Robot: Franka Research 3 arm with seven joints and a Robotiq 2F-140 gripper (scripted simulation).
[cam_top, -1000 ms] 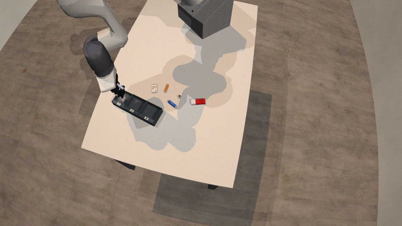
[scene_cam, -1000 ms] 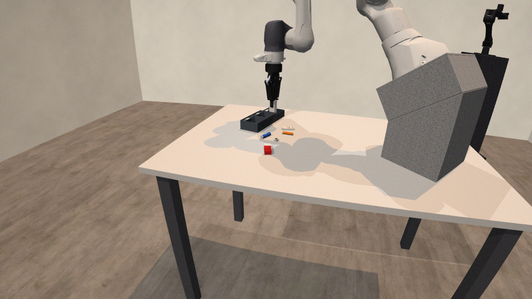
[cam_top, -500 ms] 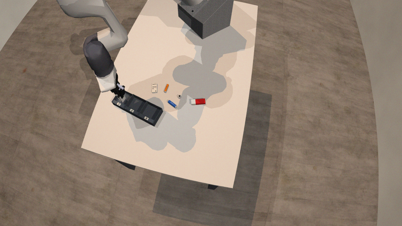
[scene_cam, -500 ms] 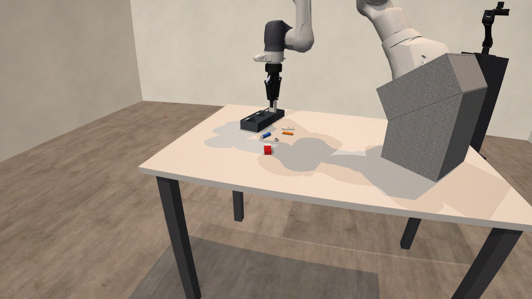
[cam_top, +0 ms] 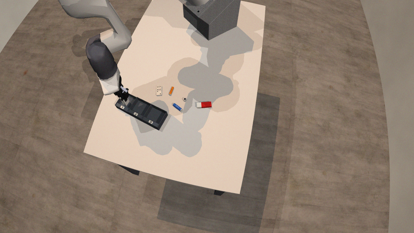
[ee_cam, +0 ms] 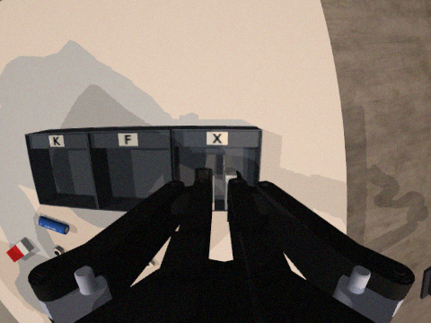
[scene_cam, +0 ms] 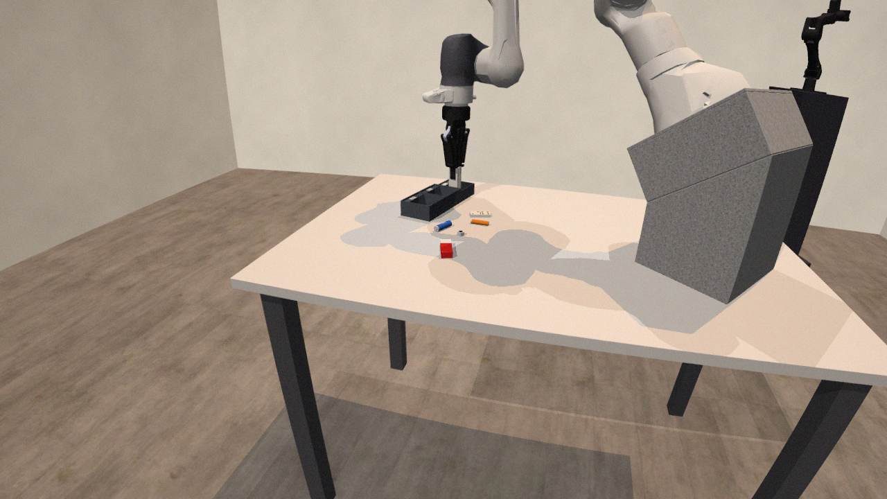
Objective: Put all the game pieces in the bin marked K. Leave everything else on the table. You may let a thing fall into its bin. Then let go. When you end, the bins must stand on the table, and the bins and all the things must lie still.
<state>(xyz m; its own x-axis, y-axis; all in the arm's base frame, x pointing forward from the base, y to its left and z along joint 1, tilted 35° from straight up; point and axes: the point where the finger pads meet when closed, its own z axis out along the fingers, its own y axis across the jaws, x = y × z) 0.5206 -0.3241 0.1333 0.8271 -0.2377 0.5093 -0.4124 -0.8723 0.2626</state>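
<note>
Now: hand 4 cm short of the tray, 8 cm to the right of it and 3 cm above it. Round my hand: orange battery 6 cm behind, 22 cm to the left, 4 cm below; blue battery 2 cm ahead, 25 cm to the left, 4 cm below; white domino 7 cm behind, 16 cm to the left, 4 cm below.
</note>
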